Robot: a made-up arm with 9 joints. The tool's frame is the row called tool. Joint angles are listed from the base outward.
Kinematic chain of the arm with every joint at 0, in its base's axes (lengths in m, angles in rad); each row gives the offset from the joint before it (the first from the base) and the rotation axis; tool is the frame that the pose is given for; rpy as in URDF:
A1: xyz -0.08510 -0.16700 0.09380 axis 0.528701 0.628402 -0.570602
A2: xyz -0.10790 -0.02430 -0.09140 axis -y
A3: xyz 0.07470 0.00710 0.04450 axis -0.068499 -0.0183 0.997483
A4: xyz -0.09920 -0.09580 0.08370 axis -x
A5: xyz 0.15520 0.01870 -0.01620 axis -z
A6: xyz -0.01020 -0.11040 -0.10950 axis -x
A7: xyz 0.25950 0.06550 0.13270 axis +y
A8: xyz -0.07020 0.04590 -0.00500 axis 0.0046 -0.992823 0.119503
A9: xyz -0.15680 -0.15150 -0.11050 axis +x
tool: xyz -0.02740 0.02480 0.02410 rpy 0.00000 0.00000 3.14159
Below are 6 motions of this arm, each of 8 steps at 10 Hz.
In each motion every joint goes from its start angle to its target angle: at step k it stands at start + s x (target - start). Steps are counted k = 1, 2, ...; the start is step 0. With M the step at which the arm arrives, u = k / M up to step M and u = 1 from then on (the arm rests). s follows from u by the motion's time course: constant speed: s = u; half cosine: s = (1 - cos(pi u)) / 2; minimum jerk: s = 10 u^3 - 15 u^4 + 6 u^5.
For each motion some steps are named. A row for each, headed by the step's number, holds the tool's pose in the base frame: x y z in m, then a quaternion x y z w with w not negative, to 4 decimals.
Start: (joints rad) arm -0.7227 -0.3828 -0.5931 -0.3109 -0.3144 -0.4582 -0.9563 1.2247 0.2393
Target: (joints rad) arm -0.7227 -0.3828 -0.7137 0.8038 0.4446 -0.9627 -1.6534 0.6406 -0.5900
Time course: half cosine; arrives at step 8
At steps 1, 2, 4, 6, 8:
1: 0.3754 -0.3847 0.0956 0.9236 0.1280 -0.3606 0.0255
2: 0.3633 -0.4353 0.1052 -0.9294 -0.0521 0.3649 0.0212
4: 0.2932 -0.5744 0.1964 -0.9290 0.1769 0.2853 0.1558
6: 0.1877 -0.6289 0.3578 -0.9091 0.3206 0.0960 0.2483
8: 0.1393 -0.6160 0.4334 -0.8993 0.3430 0.0018 0.2715

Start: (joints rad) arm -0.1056 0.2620 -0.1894 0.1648 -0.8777 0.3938 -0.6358 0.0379 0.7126
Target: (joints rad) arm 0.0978 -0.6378 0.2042 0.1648 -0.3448 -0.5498 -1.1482 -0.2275 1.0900
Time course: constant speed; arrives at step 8
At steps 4, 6, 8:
4: 0.1063 -0.3391 -0.1602 0.1032 0.4966 -0.7815 0.3634
6: 0.0508 -0.3038 -0.2487 0.0490 0.6582 -0.7217 0.2085
8: -0.0217 -0.2544 -0.3139 0.0229 0.7721 -0.6345 0.0265

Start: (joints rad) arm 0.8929 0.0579 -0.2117 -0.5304 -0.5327 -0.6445 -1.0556 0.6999 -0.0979
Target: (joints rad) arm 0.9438 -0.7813 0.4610 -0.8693 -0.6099 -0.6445 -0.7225 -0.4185 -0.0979
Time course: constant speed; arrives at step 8
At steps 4, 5, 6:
4: 0.0404 -0.0115 -0.1218 -0.1132 -0.6464 0.5375 0.5296
5: -0.0022 0.0080 -0.0989 -0.0142 -0.7241 0.5039 0.4707
6: -0.0426 0.0142 -0.0794 0.0756 -0.7922 0.4512 0.4038

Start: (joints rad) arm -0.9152 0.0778 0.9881 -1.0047 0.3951 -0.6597 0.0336 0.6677 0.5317
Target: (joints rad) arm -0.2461 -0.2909 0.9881 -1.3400 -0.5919 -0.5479 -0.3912 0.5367 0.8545
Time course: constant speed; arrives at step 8
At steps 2, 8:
2: -0.0159 -0.1075 -0.0728 -0.1799 0.7048 -0.6275 0.2776
8: -0.1017 0.0749 0.0106 -0.1744 0.9769 -0.1132 0.0501

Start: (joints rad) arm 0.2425 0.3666 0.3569 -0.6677 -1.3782 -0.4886 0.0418 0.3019 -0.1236
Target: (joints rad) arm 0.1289 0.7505 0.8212 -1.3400 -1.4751 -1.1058 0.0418 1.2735 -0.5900
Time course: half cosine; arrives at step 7
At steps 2, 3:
2: -0.0099 -0.0693 0.1424 0.2620 0.4994 -0.4788 0.6729
3: -0.0774 -0.0167 0.1817 0.2674 0.5868 -0.4061 0.6475

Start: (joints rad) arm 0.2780 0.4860 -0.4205 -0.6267 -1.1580 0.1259 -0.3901 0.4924 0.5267
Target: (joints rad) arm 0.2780 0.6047 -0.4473 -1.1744 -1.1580 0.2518 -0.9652 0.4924 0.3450
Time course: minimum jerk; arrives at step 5
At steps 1, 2, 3, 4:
1: 0.1144 -0.2413 0.1394 0.6945 0.3661 -0.4993 0.3664
2: 0.1314 -0.2227 0.2044 0.7903 0.3465 -0.3877 0.3241
3: 0.1302 -0.2160 0.3130 0.8910 0.3161 -0.2161 0.2439
4: 0.1084 -0.2275 0.3941 0.9356 0.2939 -0.0876 0.1748

